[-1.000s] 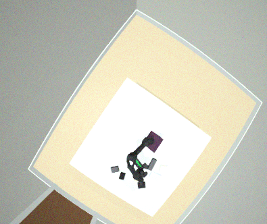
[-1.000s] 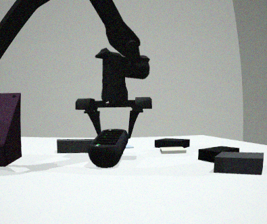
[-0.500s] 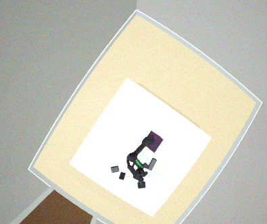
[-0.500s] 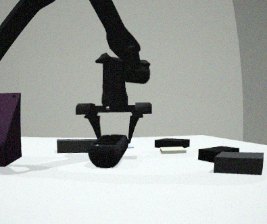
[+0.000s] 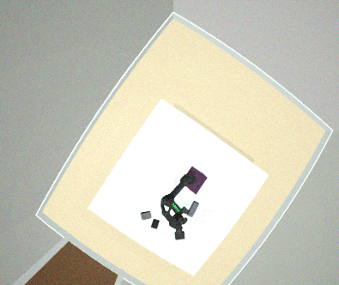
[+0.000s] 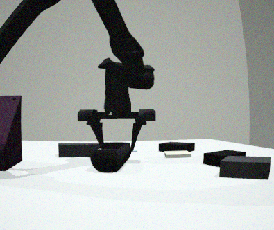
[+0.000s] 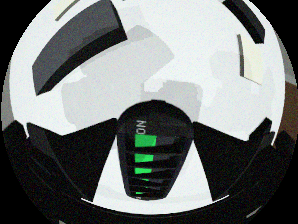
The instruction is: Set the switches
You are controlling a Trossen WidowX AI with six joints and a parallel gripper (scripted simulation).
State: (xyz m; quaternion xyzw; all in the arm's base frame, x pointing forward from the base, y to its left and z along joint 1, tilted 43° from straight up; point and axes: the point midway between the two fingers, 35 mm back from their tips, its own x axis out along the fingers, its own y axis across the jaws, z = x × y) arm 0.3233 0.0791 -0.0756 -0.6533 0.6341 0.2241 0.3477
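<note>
The grey block lies 10 cm to the left of my gripper tip, 10 cm behind it and 1 cm below it. Round my gripper tip: black block (25 cm ahead, 8 cm to the right, 2 cm below); cream plate (17 cm ahead, 7 cm to the left, 2 cm below); light blue piece (24 cm to the left, 3 cm below).
</note>
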